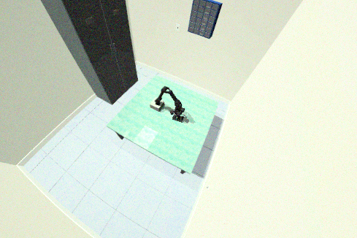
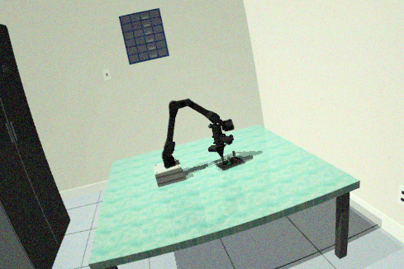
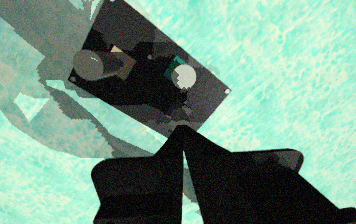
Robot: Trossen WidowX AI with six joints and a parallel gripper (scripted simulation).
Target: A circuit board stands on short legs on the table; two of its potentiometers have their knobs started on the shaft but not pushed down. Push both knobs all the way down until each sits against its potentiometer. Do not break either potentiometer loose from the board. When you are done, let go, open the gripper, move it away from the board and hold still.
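The grey round knob is 40 mm to the right of my gripper tip, 30 mm ahead of it and 20 mm below it. The rest, counted from my gripper tip: teal potentiometer 40 mm to the right, 30 mm ahead, 20 mm below.
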